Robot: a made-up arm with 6 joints.
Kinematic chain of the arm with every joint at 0, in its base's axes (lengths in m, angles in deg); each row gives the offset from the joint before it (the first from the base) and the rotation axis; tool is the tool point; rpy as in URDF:
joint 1: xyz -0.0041 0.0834 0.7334 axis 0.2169 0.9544 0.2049
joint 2: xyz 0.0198 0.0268 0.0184 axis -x
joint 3: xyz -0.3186 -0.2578 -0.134 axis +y
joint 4: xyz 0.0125 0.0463 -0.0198 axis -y
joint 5: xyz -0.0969 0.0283 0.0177 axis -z
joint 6: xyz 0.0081 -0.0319 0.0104 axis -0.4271 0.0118 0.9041
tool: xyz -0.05 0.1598 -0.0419 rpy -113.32 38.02 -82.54
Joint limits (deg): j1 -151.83..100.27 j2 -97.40..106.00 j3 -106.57..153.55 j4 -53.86..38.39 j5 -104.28..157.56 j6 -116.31..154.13
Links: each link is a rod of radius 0.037 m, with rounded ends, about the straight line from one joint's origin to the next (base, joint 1, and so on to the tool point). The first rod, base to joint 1, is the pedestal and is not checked.
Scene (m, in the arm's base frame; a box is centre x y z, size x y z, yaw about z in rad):
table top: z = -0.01
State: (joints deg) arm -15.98 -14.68 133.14 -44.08 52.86 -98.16
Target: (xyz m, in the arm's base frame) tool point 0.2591 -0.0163 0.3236
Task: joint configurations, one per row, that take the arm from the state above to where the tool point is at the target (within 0.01 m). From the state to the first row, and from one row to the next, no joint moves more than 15 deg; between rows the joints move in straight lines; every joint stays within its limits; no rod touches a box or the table.
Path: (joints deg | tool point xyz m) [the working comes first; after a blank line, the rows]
Joints at the target: -73.55 -57.14 140.75 -53.86 60.75 -112.60
Straight joint move there: clear.

1: -30.37 -25.29 135.04 -46.52 54.83 -101.77 | -0.1564 -0.1054 0.3177
2: -44.77 -35.91 136.94 -48.97 56.81 -105.38 | -0.0232 -0.0759 0.2745
3: -59.16 -46.52 138.85 -51.42 58.78 -108.99 | 0.1209 -0.0471 0.2765
4: -73.55 -57.14 140.75 -53.86 60.75 -112.60 | 0.2591 -0.0163 0.3236

